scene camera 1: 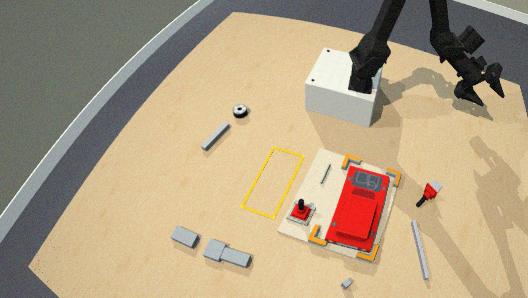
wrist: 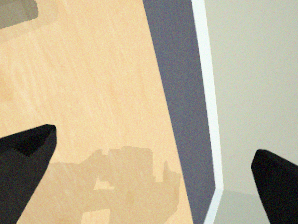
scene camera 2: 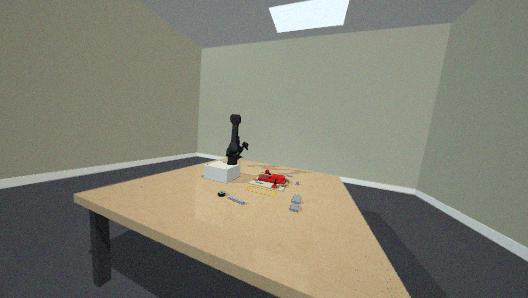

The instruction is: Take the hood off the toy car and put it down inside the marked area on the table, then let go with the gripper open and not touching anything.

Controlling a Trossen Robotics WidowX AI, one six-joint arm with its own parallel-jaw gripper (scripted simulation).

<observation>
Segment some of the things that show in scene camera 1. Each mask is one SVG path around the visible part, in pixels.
My gripper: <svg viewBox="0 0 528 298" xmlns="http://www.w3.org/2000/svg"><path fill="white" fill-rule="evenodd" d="M457 70L457 77L461 76L463 78L461 81L458 81L454 89L454 94L458 99L465 99L484 106L482 100L473 89L474 85L483 81L490 84L489 87L500 97L504 98L505 95L499 80L503 68L499 63L495 62L487 66L486 72L482 74L481 72L487 63L483 56L476 59L473 56L468 58L465 65Z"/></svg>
A red hood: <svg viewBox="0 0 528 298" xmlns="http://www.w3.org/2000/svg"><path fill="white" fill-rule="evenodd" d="M349 193L335 234L342 238L363 243L370 231L377 201Z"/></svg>
</observation>
